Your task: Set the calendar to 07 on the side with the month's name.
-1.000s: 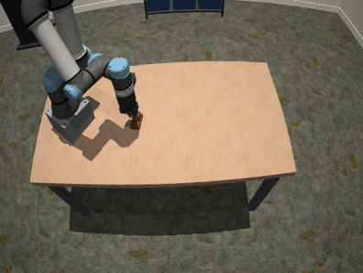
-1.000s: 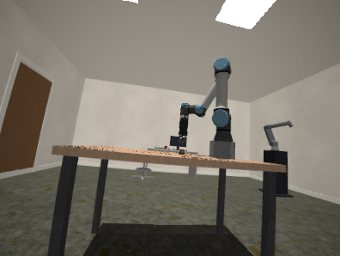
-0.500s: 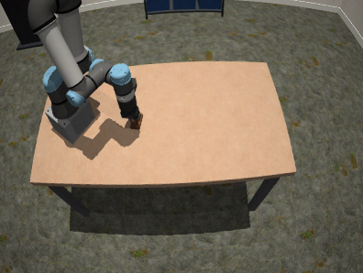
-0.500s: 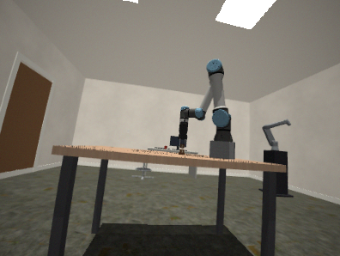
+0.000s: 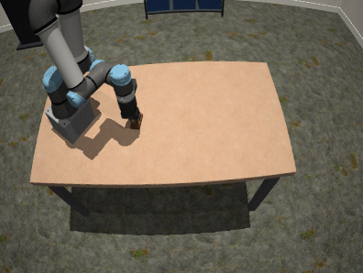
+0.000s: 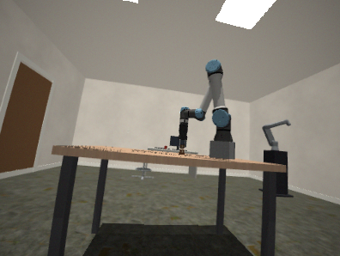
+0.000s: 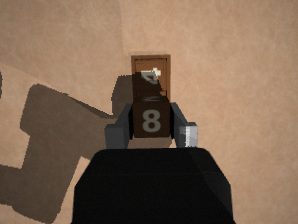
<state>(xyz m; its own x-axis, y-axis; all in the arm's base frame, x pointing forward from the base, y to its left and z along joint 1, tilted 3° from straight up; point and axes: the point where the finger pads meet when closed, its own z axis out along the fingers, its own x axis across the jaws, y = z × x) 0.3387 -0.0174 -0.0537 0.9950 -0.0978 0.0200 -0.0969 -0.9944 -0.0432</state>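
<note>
Right now my hand is 6 cm above the brown calendar tray and 2 cm to the right of it.
</note>
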